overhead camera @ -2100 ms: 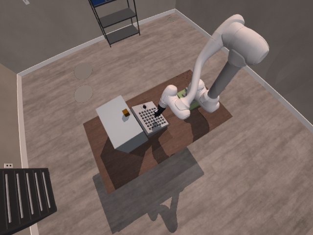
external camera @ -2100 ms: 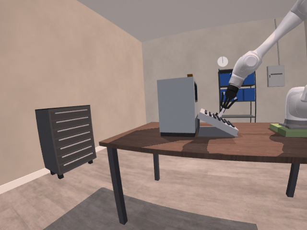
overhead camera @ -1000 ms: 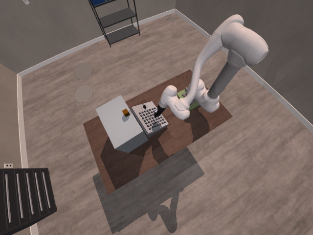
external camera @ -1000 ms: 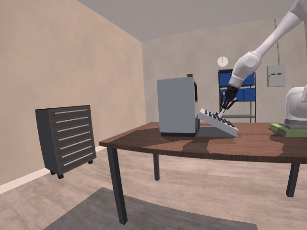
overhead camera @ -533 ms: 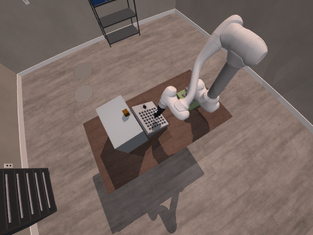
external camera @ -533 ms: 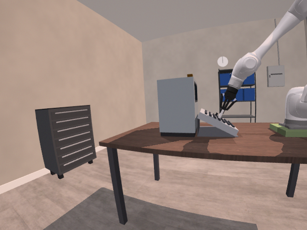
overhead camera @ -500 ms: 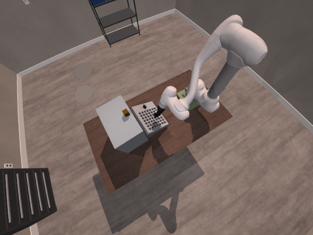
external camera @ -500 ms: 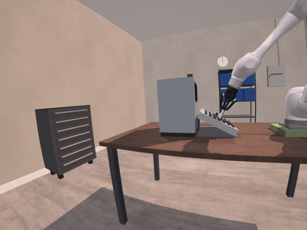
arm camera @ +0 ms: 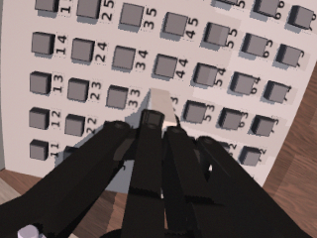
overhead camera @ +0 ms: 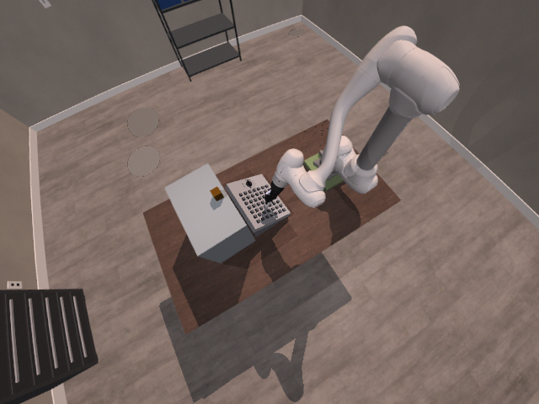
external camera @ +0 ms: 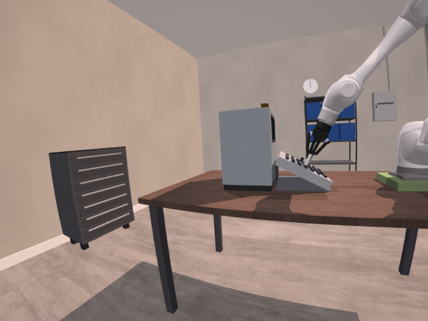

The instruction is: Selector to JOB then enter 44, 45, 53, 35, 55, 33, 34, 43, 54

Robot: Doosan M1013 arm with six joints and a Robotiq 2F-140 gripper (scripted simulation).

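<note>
Now: the key 44 30 mm to the right of my hand, 30 mm below it and 20 mm ahead of it. From my hand the other things lie so: black selector knob: 200 mm to the right, 20 mm below, 20 mm ahead; then sloped keypad: 80 mm to the right, 60 mm below, 40 mm ahead.
</note>
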